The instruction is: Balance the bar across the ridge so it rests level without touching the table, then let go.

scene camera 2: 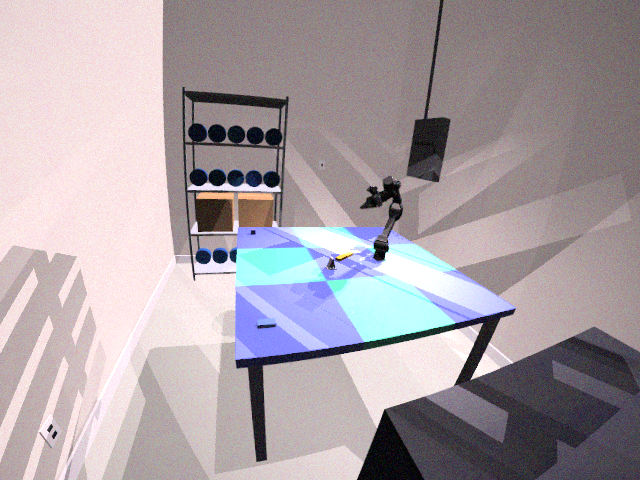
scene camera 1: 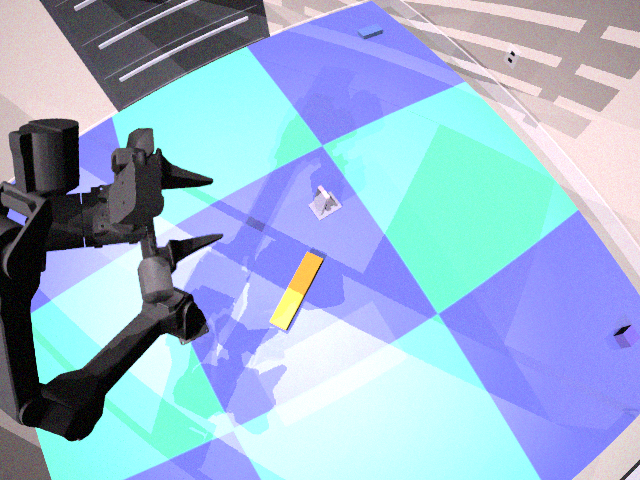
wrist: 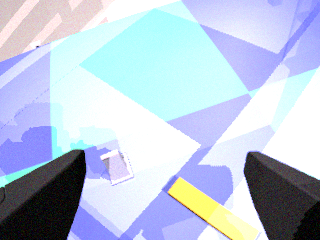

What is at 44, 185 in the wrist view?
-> My gripper.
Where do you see an orange bar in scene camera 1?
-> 283, 316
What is my gripper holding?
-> Nothing.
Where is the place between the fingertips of my gripper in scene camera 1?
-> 217, 208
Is my gripper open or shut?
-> Open.
